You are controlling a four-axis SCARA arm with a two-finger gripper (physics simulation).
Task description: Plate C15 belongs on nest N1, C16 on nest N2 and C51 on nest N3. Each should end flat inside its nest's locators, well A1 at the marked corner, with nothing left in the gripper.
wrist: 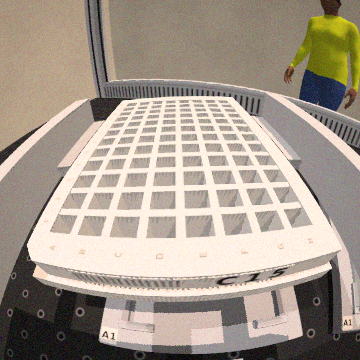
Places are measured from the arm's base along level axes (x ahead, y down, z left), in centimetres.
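Pixels of known places: gripper, fingertip midpoint: point(177, 106).
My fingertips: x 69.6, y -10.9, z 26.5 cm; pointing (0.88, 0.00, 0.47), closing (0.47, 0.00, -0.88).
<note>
For each thing: its top centre in the pictures, then the offset to it from my fingertips. "*": a spot on its surface instead. Level surfaces: height alone.
- Plate C15, middle of its top: point(177, 131) dx -2.2, dy +0.4, dz -1.2 cm
- light nest, middle of its top: point(202, 229) dx -1.5, dy +7.8, dz -2.5 cm
- light fixture, surface spot: point(348, 300) * dx -3.4, dy +8.4, dz -15.1 cm
- dark perforated deck, its level: dy +9.6 cm
- grey slatted barrier, surface spot: point(175, 90) * dx +30.8, dy +7.0, dz +16.6 cm
Plate C15 point(185, 247), a white deep-well plate, fills the middle of the wrist view, with its label on the near side and letters A to H along the near edge. My gripper point(177, 106) is shut on it, with one pad at each long side. The plate looks level. Below its near edge, part of a light nest point(175, 327) shows, with two locators and an A1 mark at its near left corner. The plate hides the rest of that nest and any nest number. I cannot tell the height between them. Plates C16 and C51 do not show.
Part of another light fixture point(348, 300) with an A1 mark is at the right edge. A dark perforated deck point(45, 327) lies below. A grey slatted barrier point(175, 90) runs behind, and a person in a yellow top point(330, 50) stands beyond it at the right.
</note>
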